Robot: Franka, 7 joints.
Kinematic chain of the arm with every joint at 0, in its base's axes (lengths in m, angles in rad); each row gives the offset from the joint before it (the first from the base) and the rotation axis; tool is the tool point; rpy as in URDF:
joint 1: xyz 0 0 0.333 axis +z
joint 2: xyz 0 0 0 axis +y
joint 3: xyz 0 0 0.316 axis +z
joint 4: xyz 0.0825 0 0 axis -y
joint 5: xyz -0.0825 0 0.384 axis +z
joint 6: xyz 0 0 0 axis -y
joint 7: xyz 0.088 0 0 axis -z
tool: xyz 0 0 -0.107 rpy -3.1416 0 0
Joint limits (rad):
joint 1: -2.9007..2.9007
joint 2: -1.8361..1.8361
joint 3: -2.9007..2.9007
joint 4: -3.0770..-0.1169
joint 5: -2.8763..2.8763
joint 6: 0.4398..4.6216
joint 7: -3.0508..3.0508
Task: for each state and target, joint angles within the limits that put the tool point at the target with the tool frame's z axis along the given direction. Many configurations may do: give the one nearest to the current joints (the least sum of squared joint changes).
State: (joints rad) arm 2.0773 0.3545 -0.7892 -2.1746 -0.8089 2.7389 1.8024
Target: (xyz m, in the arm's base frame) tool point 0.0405 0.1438 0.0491 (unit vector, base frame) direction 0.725 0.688 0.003
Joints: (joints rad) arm 2.8957 0.9688 -0.3597 -2.9204 -1.4753 2.0172 1.8024
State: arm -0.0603 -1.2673 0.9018 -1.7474 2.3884 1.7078 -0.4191
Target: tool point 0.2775 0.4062 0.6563 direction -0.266 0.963 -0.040
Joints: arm -0.4875 -0.8148 0.8937 -2.1434 2.1343 1.5278 -0.4191
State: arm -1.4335 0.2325 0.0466 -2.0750 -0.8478 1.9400 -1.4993
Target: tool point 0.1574 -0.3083 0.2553 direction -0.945 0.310 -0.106
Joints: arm -1.1562 0.1691 0.2754 -2.4156 -0.6215 1.1823 -1.4993
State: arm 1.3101 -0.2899 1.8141 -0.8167 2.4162 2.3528 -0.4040
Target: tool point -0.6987 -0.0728 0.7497 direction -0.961 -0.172 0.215
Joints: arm 0.7894 -0.8700 1.7323 -0.8796 2.2049 2.8181 -0.4040
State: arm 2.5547 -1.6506 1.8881 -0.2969 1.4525 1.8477 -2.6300
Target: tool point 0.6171 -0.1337 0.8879 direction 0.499 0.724 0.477
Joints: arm 2.8975 -0.7971 2.6434 -0.1195 2.2770 2.0834 -2.6300
